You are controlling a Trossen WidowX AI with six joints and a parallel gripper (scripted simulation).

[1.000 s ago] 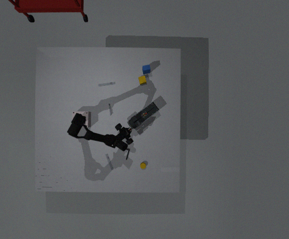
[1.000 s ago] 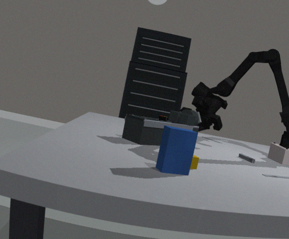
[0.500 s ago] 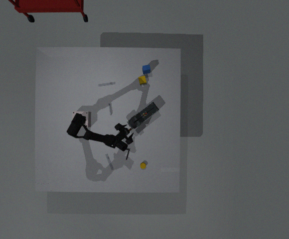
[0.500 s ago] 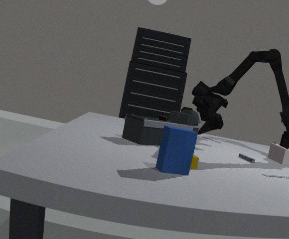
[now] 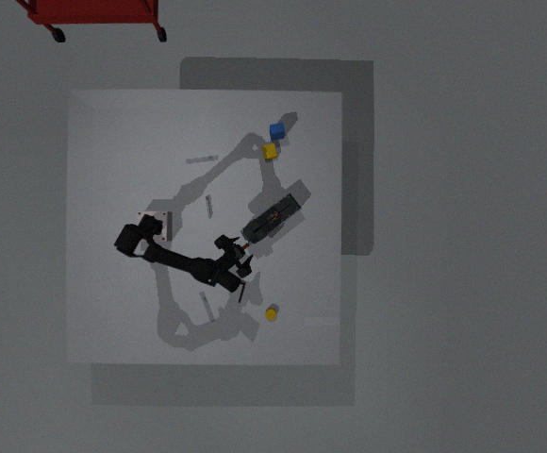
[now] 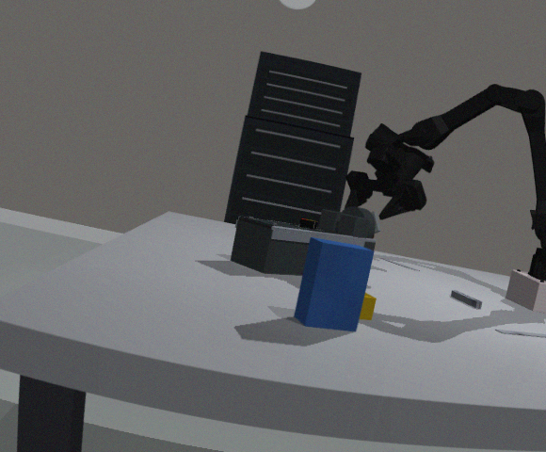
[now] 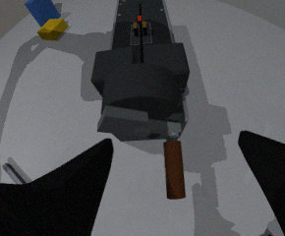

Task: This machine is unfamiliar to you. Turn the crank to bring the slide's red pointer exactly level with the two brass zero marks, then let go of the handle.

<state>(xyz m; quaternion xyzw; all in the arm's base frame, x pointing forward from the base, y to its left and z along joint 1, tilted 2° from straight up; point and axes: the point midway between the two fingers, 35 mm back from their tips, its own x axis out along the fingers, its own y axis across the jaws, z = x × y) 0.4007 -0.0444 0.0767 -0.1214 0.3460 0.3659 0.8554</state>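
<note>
The brown crank handle lies 1 cm behind my gripper tip, 1 cm to the right of it and 4 cm below it. The rest, counted from my gripper tip: red pointer 11 cm ahead, 15 cm to the left, 3 cm below; then black hex key 21 cm to the right, 11 cm below; then yellow block 4 cm ahead, 44 cm to the left, 10 cm below.
</note>
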